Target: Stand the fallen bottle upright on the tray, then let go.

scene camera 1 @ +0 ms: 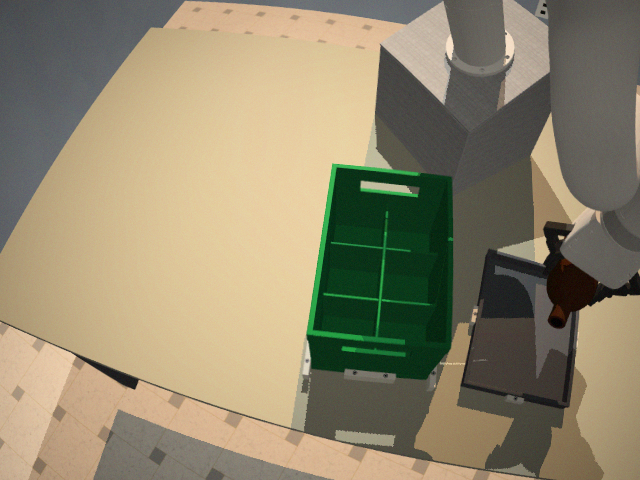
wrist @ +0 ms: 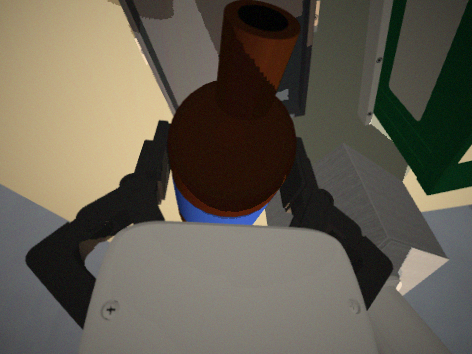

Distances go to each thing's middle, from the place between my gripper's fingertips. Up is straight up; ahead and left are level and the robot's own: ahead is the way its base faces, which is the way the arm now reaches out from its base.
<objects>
The brown bottle (scene camera 1: pixel 570 289) is 10 mm to the left of my hand and 10 mm above it.
</objects>
